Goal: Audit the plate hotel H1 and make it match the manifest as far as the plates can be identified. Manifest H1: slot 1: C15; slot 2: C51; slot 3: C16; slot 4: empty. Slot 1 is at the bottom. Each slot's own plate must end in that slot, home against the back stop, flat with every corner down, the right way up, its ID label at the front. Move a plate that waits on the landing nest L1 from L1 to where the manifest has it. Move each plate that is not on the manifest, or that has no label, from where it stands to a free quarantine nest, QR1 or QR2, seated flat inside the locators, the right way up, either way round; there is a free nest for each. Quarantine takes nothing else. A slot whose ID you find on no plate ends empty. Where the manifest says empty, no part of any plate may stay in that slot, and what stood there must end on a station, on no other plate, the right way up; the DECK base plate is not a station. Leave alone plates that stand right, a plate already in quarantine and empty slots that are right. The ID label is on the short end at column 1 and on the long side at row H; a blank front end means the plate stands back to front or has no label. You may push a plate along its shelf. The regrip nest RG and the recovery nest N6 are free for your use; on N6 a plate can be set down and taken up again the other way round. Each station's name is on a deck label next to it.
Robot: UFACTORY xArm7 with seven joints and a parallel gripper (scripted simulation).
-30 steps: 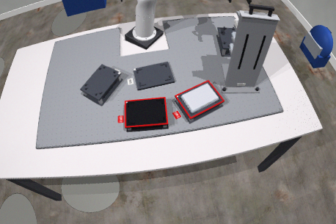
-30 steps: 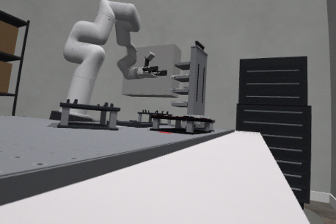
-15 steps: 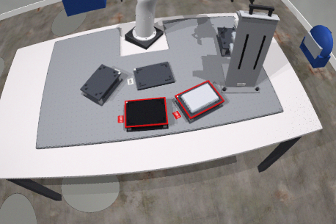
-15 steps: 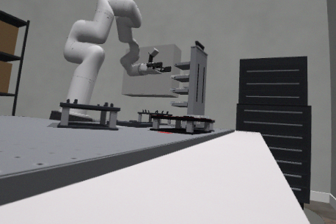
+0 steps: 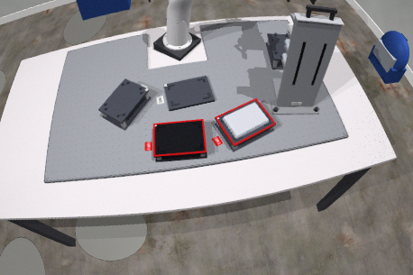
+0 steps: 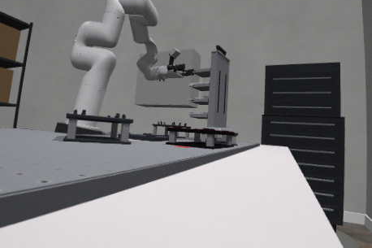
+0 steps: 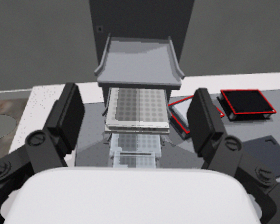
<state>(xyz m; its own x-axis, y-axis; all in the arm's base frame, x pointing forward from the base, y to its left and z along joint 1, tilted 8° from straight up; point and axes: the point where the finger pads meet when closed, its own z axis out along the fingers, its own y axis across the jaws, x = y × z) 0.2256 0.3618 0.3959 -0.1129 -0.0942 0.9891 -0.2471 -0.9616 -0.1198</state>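
Right now the plate labelled C16 is 10 cm ahead of my hand, 9 cm below it and 3 cm to the right of it. The rest, counted from my hand: RG label 35 cm below, 17 cm behind, 4 cm to the left; then H1 label 35 cm below, 8 cm to the left, 8 cm ahead; then white plate 30 cm below, 26 cm to the right, 22 cm ahead.
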